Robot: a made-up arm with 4 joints.
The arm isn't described. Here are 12 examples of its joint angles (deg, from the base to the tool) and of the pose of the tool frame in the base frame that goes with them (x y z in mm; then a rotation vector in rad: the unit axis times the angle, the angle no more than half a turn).
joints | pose
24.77 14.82 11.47 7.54 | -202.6 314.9 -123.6 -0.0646 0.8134 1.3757
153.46 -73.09 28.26 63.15 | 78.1 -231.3 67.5 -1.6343 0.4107 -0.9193
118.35 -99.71 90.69 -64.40 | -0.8 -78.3 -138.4 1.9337 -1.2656 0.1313
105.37 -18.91 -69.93 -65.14 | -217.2 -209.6 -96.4 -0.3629 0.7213 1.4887
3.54 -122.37 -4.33 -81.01 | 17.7 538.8 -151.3 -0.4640 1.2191 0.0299
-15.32 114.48 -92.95 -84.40 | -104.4 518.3 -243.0 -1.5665 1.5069 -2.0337
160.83 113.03 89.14 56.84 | 304.8 -70.5 346.8 1.1479 -1.0651 -2.2451
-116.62 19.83 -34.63 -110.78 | 353.1 318.7 515.1 0.2854 -1.5357 -1.3199
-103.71 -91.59 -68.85 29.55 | 456.7 254.0 444.5 -2.3711 0.4900 0.5306
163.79 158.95 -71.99 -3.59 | 400.5 -206.2 242.5 -0.8545 -1.3512 0.1902
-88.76 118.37 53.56 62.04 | 246.0 515.2 177.5 0.4689 -1.0947 0.4274
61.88 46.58 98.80 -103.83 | -165.6 55.1 -15.2 1.4844 1.4931 -1.1983
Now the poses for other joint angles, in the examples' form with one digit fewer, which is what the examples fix.
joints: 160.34 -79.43 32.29 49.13
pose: 114 -240 99 -1.946 0.239 -0.870
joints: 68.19 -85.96 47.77 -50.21
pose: -124 167 -204 -1.911 1.540 0.485
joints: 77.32 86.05 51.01 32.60
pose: -67 -126 -47 -1.012 0.583 2.359
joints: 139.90 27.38 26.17 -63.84
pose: 85 -207 211 0.904 -0.481 -2.267
